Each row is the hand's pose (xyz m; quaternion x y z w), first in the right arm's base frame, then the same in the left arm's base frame.
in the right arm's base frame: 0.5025 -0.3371 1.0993 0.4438 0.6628 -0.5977 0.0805
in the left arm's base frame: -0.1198 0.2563 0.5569 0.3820 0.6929 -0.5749 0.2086
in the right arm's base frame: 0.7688 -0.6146 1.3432 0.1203 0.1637 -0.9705 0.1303
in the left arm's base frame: 0.1787 0.0700 0.8461 0.1476 0.1428 -0.9406 0.2702
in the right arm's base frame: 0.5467 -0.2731 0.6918 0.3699 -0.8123 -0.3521 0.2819
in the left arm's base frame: -0.0460 0.3126 0.1526 0.4852 -0.7802 -0.2670 0.2909
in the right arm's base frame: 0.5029 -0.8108 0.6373 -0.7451 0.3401 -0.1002 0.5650
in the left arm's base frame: 0.0578 -0.2192 0.1325 -0.7928 0.2032 -0.0754 0.5697
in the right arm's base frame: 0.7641 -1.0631 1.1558 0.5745 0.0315 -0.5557 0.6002
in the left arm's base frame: 0.3126 -0.3710 0.6918 0.5778 0.0580 -0.4389 0.6857
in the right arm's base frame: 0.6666 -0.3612 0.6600 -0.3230 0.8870 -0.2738 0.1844
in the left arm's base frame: 0.0955 0.2583 0.1396 -0.4272 0.8164 -0.2898 0.2589
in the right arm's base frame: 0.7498 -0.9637 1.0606 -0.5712 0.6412 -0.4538 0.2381
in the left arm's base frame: 0.2843 -0.2831 0.5887 -0.6316 0.5322 -0.4675 0.3151
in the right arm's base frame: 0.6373 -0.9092 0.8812 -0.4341 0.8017 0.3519 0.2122
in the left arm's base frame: 0.1835 -0.2680 0.3953 -0.5615 0.7337 0.3291 0.1954
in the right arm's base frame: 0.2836 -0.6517 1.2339 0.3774 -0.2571 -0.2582 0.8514
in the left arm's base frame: -0.2639 -0.0992 0.6905 0.3974 -0.2591 -0.1140 0.8729
